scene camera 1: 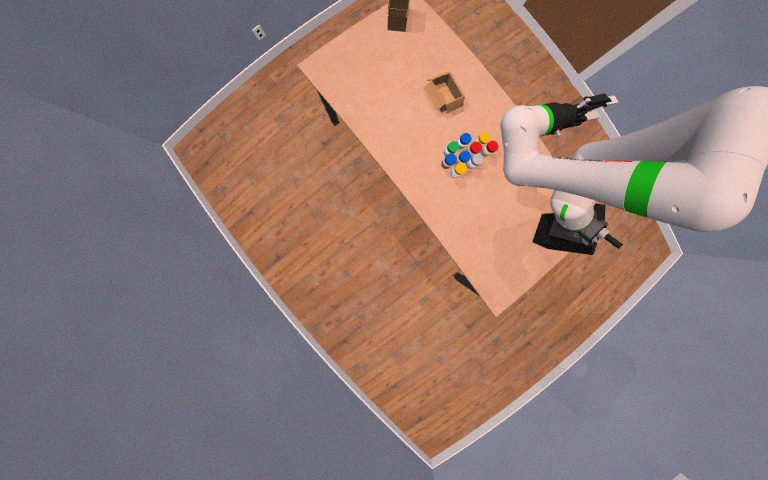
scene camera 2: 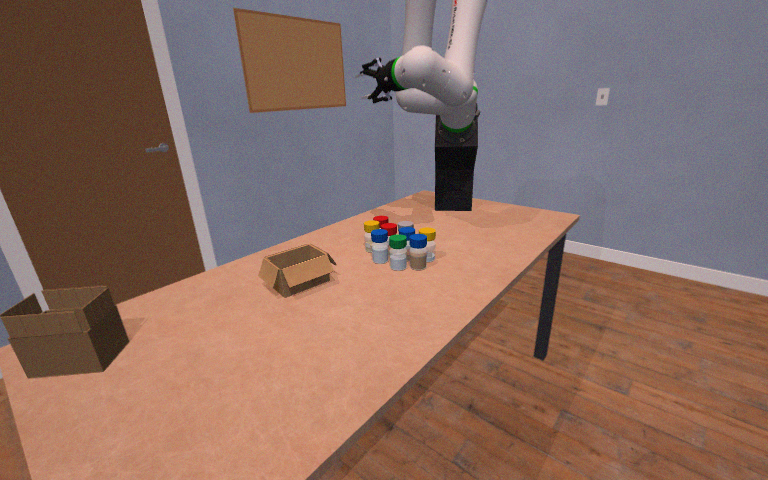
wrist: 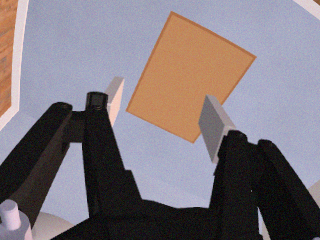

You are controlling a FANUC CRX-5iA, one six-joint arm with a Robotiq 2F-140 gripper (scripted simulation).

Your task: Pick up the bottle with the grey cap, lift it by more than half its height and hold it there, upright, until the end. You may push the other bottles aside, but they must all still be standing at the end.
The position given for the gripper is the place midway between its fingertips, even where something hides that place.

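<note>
You can see the gripper (scene camera 1: 606, 107), and the wrist view also has the gripper (wrist: 162, 101).
</note>
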